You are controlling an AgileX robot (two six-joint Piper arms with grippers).
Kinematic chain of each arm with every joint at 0, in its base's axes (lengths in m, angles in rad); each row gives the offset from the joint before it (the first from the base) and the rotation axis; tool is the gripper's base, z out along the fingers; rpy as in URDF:
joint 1: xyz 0 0 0.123 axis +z
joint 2: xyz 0 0 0 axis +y
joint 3: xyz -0.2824 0 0.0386 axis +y
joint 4: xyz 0.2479 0 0.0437 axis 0.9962 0 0.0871
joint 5: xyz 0 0 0 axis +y
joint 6: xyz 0.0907 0 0.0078 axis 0.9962 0 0.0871
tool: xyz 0 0 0 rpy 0 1.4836 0
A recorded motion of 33 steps. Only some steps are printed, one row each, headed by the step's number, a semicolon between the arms.
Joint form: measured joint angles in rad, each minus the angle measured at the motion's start. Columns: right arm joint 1, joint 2, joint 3, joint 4, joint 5, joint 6; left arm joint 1, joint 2, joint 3, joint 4, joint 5, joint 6.
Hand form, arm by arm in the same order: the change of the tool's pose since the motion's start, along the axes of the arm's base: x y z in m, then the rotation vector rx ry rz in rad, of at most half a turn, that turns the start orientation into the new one. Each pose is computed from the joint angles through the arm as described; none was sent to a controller.
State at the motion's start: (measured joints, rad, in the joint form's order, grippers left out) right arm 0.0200 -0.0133 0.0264 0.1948 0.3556 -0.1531; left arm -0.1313 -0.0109 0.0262 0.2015 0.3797 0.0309
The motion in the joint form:
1: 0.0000 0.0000 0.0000 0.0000 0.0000 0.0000; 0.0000 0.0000 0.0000 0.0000 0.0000 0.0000
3: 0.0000 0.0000 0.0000 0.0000 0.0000 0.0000; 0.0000 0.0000 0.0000 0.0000 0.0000 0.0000
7: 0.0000 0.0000 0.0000 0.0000 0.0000 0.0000; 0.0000 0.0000 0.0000 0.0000 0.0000 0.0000
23: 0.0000 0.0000 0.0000 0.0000 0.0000 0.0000; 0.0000 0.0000 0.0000 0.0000 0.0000 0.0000
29: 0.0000 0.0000 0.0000 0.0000 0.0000 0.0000; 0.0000 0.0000 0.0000 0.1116 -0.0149 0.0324
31: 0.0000 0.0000 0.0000 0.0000 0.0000 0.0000; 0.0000 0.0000 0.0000 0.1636 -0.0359 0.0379
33: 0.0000 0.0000 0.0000 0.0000 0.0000 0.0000; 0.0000 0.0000 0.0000 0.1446 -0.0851 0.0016
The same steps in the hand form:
1: 0.0000 0.0000 0.0000 0.0000 0.0000 0.0000; 0.0000 0.0000 0.0000 0.0000 0.0000 0.0000
3: 0.0000 0.0000 0.0000 0.0000 0.0000 0.0000; 0.0000 0.0000 0.0000 0.0000 0.0000 0.0000
7: 0.0000 0.0000 0.0000 0.0000 0.0000 0.0000; 0.0000 0.0000 0.0000 0.0000 0.0000 0.0000
23: 0.0000 0.0000 0.0000 0.0000 0.0000 0.0000; 0.0000 0.0000 0.0000 0.0000 0.0000 0.0000
29: 0.0000 0.0000 0.0000 0.0000 0.0000 0.0000; 0.0008 0.0032 0.0022 0.1398 -0.0300 -0.0050
31: 0.0000 0.0000 0.0000 0.0000 0.0000 0.0000; 0.0014 0.0041 0.0045 0.1944 -0.0567 -0.0086
33: 0.0000 0.0000 0.0000 0.0000 0.0000 0.0000; 0.0023 0.0020 0.0084 0.1354 -0.1004 -0.0130

